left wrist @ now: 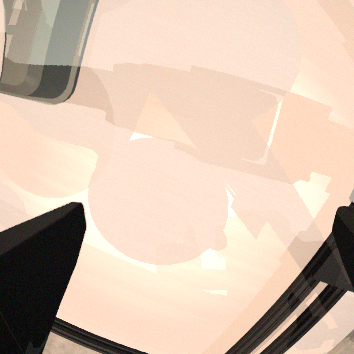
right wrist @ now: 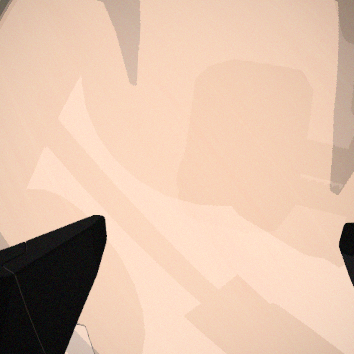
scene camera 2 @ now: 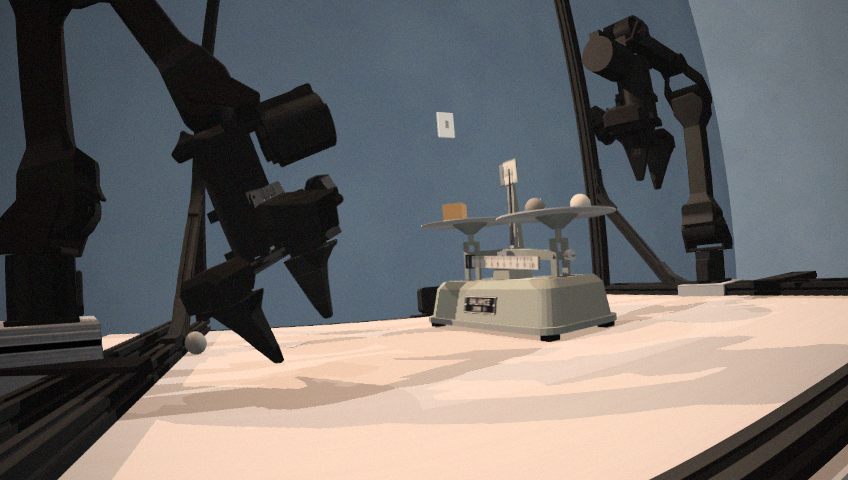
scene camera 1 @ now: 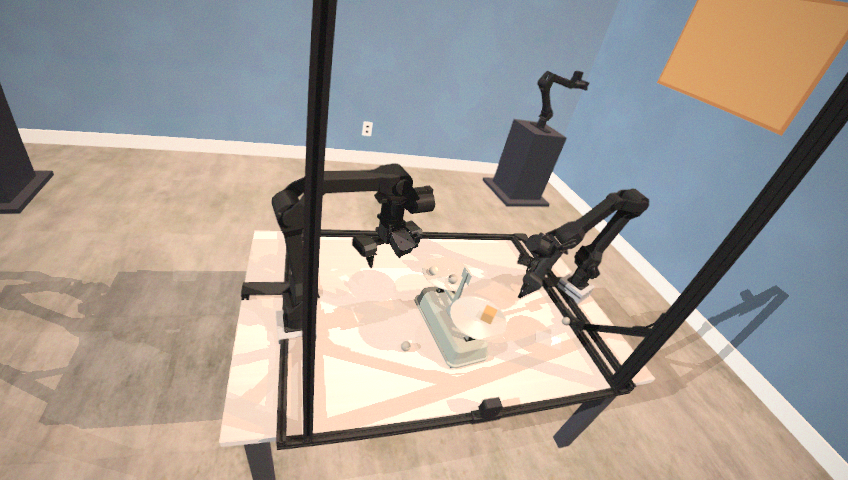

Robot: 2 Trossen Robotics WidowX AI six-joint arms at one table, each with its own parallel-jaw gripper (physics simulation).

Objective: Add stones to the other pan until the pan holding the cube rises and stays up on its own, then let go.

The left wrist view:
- left gripper
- balance scale
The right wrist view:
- right gripper
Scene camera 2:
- left gripper
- right gripper
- balance scale
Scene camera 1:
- left gripper
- right gripper
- balance scale
